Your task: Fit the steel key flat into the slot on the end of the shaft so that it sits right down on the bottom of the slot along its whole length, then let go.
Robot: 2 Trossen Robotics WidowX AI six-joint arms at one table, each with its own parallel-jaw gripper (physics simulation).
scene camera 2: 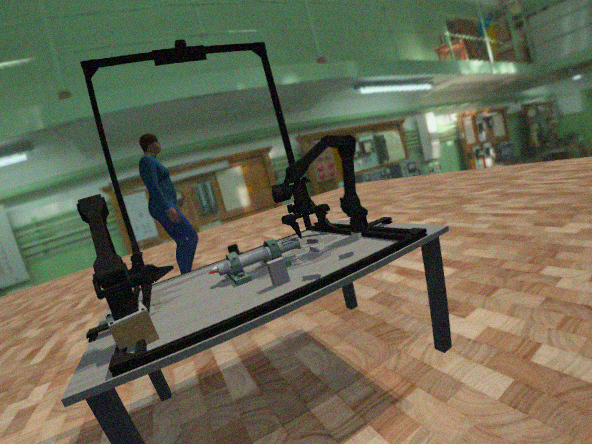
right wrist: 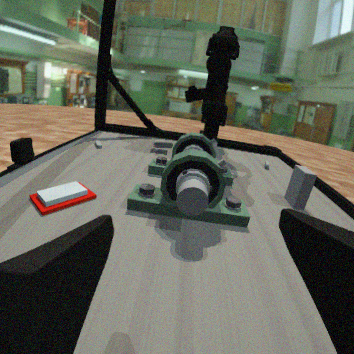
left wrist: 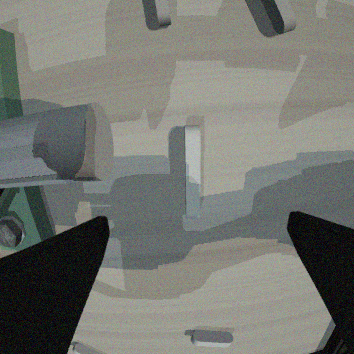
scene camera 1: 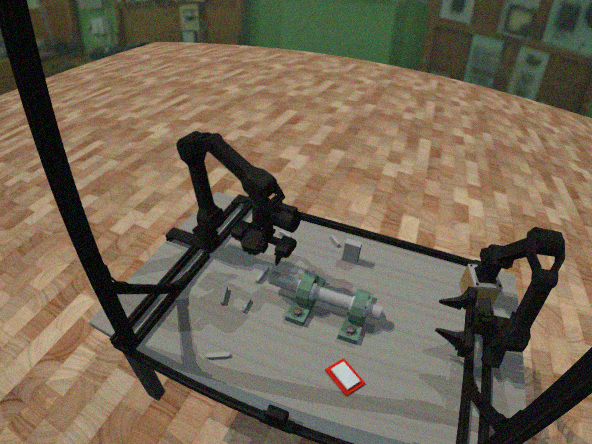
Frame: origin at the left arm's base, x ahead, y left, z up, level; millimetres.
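Where they show: left gripper, fingertip midpoint: (scene camera 2: 311, 234) (right wrist: 208, 135) (left wrist: 199, 224) (scene camera 1: 263, 259); right gripper, fingertip midpoint: (scene camera 2: 173, 266) (right wrist: 196, 221) (scene camera 1: 437, 314); left arm's base, origin of the base link: (scene camera 2: 360, 229) (scene camera 1: 209, 244); right arm's base, origin of the base link: (scene camera 2: 125, 312) (scene camera 1: 485, 275).
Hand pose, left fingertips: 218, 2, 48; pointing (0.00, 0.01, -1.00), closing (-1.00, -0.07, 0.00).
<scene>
Things, the pixels of their top centre, and the offset from my left fingertips, as dx, dy, dz. "pt": a spot on its surface instead.
- narrow steel key, middle of its top: (left wrist: 192, 177) (scene camera 1: 262, 272) +1, -7, -51
- grey shaft, middle of its top: (right wrist: 194, 149) (scene camera 1: 325, 289) (scene camera 2: 258, 249) +215, -14, +6
- front key, middle of its top: (scene camera 1: 217, 354) +65, -314, -58
- grey block, middle of its top: (right wrist: 305, 169) (scene camera 2: 274, 260) (scene camera 1: 353, 242) +203, +209, +9
- red-edged tray, surface spot: (scene camera 1: 359, 384) pt +412, -200, -61
A narrow steel key (left wrist: 193, 165) (scene camera 1: 262, 274) lies on the table past the shaft's left end in scene camera 1. My left gripper (left wrist: 199, 224) (scene camera 1: 267, 254) is open above it, the key between the finger lines in the left wrist view but untouched. The grey shaft (scene camera 1: 335, 299) (scene camera 2: 257, 255) (left wrist: 30, 142) (right wrist: 192, 196) lies level through two green bearing blocks (scene camera 1: 309, 291) (scene camera 1: 359, 306). Its near end is at the left of the left wrist view; I cannot make out the slot. My right gripper (scene camera 1: 438, 316) (scene camera 2: 159, 288) (right wrist: 196, 221) is open and empty, well apart from the shaft's other end.
Several other small grey keys lie around, among them one key (scene camera 1: 226, 296), another key (scene camera 1: 247, 305) and a front key (scene camera 1: 219, 356). A grey block (scene camera 1: 352, 251) (scene camera 2: 278, 271) (right wrist: 300, 186) stands behind the shaft. A red-edged tray (scene camera 1: 359, 384) lies in front. Black rails edge the table.
</scene>
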